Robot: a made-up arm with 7 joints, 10 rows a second.
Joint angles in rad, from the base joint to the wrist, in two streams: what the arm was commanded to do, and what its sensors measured. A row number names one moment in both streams.
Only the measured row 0 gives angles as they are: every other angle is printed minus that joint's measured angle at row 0.
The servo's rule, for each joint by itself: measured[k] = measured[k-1] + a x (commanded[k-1-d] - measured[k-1]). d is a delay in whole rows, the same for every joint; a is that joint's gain. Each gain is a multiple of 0.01, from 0.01 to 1. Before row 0 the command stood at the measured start. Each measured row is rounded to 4 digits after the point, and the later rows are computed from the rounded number. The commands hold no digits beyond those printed.
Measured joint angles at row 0:
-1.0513 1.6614 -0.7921 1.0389 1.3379 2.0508 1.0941
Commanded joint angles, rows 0 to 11:
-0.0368 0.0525 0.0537 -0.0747 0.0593 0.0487 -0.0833
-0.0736 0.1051 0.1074 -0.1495 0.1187 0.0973 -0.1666
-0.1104 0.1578 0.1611 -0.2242 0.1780 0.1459 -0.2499
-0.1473 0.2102 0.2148 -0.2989 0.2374 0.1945 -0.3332
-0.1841 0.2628 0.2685 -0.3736 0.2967 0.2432 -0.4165
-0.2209 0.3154 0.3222 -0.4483 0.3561 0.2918 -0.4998
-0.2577 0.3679 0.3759 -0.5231 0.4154 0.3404 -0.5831
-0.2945 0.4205 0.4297 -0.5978 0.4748 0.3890 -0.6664
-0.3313 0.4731 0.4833 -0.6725 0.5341 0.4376 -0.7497
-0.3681 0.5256 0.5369 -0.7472 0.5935 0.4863 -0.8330
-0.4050 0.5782 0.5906 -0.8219 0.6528 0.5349 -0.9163
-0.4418 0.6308 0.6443 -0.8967 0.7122 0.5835 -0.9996
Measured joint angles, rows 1 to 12:
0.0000 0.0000 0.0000 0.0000 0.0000 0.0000 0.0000
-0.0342 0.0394 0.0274 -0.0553 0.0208 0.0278 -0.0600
-0.0708 0.0887 0.0682 -0.1250 0.0551 0.0674 -0.1368
-0.1076 0.1405 0.1156 -0.1984 0.0981 0.1121 -0.2182
-0.1445 0.1928 0.1662 -0.2728 0.1469 0.1591 -0.3010
-0.1813 0.2453 0.2184 -0.3474 0.1993 0.2070 -0.3842
-0.2181 0.2979 0.2713 -0.4221 0.2542 0.2553 -0.4674
-0.2549 0.3504 0.3246 -0.4968 0.3106 0.3038 -0.5507
-0.2917 0.4030 0.3782 -0.5715 0.3681 0.3524 -0.6340
-0.3285 0.4556 0.4318 -0.6462 0.4262 0.4010 -0.7173
-0.3653 0.5081 0.4854 -0.7209 0.4848 0.4496 -0.8006
-0.4022 0.5607 0.5391 -0.7956 0.5436 0.4982 -0.8839
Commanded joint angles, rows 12 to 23:
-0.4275 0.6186 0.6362 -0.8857 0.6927 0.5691 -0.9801
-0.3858 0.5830 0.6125 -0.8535 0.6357 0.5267 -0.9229
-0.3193 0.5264 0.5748 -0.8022 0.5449 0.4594 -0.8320
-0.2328 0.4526 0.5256 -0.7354 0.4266 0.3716 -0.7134
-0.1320 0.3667 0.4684 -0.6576 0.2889 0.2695 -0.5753
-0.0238 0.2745 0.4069 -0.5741 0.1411 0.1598 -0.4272
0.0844 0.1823 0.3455 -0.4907 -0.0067 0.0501 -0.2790
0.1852 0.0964 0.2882 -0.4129 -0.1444 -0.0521 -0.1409
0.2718 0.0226 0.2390 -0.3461 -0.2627 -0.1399 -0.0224
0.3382 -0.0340 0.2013 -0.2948 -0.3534 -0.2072 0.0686
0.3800 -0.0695 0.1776 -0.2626 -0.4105 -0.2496 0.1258
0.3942 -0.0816 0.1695 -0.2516 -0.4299 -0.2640 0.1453
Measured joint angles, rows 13 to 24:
-0.4390 0.6133 0.5928 -0.8704 0.6026 0.5468 -0.9672
-0.4283 0.6173 0.6149 -0.8817 0.6341 0.5595 -0.9765
-0.3888 0.5916 0.6137 -0.8608 0.6347 0.5408 -0.9379
-0.3242 0.5427 0.5939 -0.8174 0.6033 0.4944 -0.8617
-0.2392 0.4751 0.5591 -0.7567 0.5415 0.4244 -0.7549
-0.1395 0.3938 0.5128 -0.6834 0.4531 0.3361 -0.6256
-0.0319 0.3043 0.4588 -0.6025 0.3439 0.2356 -0.4828
0.0763 0.2128 0.4010 -0.5198 0.2212 0.1299 -0.3361
0.1776 0.1255 0.3435 -0.4407 0.0932 0.0262 -0.1956
0.2652 0.0483 0.2902 -0.3707 -0.0314 -0.0685 -0.0709
0.3331 -0.0134 0.2449 -0.3145 -0.1441 -0.1476 0.0295
0.3767 -0.0555 0.2106 -0.2761 -0.2373 -0.2057 0.0988

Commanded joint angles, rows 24 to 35:
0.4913 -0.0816 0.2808 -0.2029 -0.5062 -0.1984 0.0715
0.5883 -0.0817 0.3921 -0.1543 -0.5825 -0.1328 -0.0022
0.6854 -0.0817 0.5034 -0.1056 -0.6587 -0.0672 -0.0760
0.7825 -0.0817 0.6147 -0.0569 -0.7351 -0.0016 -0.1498
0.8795 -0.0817 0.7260 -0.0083 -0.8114 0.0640 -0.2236
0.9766 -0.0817 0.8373 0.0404 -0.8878 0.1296 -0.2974
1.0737 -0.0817 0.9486 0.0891 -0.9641 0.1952 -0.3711
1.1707 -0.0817 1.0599 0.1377 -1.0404 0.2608 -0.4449
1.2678 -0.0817 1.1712 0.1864 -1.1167 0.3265 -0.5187
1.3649 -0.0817 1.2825 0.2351 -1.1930 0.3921 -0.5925
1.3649 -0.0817 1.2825 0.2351 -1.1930 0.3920 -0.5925
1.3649 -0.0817 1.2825 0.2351 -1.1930 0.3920 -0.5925
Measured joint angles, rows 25 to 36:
0.3930 -0.0751 0.1896 -0.2580 -0.3047 -0.2389 0.1323
0.4844 -0.0800 0.2361 -0.2172 -0.3752 -0.2158 0.0885
0.5810 -0.0813 0.3157 -0.1707 -0.4478 -0.1685 0.0232
0.6781 -0.0816 0.4114 -0.1225 -0.5216 -0.1108 -0.0482
0.7752 -0.0817 0.5151 -0.0740 -0.5963 -0.0486 -0.1214
0.8722 -0.0817 0.6227 -0.0254 -0.6716 0.0156 -0.1950
0.9693 -0.0817 0.7321 0.0233 -0.7473 0.0806 -0.2687
1.0664 -0.0817 0.8425 0.0720 -0.8232 0.1459 -0.3424
1.1634 -0.0817 0.9534 0.1206 -0.8992 0.2114 -0.4162
1.2605 -0.0817 1.0645 0.1693 -0.9753 0.2770 -0.4900
1.3576 -0.0817 1.1757 0.2180 -1.0515 0.3426 -0.5638
1.3644 -0.0817 1.2302 0.2307 -1.1010 0.3708 -0.5845

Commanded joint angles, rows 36 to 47:
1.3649 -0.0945 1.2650 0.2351 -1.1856 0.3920 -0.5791
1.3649 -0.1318 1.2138 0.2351 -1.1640 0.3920 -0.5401
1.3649 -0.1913 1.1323 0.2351 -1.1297 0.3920 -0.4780
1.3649 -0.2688 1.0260 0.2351 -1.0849 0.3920 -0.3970
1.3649 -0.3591 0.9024 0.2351 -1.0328 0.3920 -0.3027
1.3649 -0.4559 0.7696 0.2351 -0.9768 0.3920 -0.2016
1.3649 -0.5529 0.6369 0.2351 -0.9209 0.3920 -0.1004
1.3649 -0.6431 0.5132 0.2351 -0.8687 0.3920 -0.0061
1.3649 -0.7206 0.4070 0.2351 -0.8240 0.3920 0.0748
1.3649 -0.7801 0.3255 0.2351 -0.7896 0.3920 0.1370
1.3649 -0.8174 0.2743 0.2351 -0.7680 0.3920 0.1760
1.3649 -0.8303 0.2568 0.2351 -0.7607 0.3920 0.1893
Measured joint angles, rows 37 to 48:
1.3649 -0.0817 1.2569 0.2340 -1.1332 0.3829 -0.5903
1.3649 -0.0913 1.2610 0.2348 -1.1515 0.3881 -0.5822
1.3649 -0.1217 1.2369 0.2350 -1.1559 0.3903 -0.5519
1.3649 -0.1739 1.1836 0.2351 -1.1467 0.3913 -0.4987
1.3649 -0.2451 1.1032 0.2351 -1.1251 0.3917 -0.4255
1.3649 -0.3306 1.0008 0.2351 -1.0928 0.3919 -0.3371
1.3649 -0.4246 0.8829 0.2351 -1.0522 0.3920 -0.2395
1.3649 -0.5208 0.7574 0.2351 -1.0062 0.3920 -0.1393
1.3649 -0.6125 0.6329 0.2351 -0.9581 0.3920 -0.0434
1.3649 -0.6936 0.5177 0.2351 -0.9112 0.3920 0.0417
1.3649 -0.7585 0.4197 0.2351 -0.8686 0.3920 0.1103
1.3649 -0.8027 0.3455 0.2351 -0.8334 0.3920 0.1576

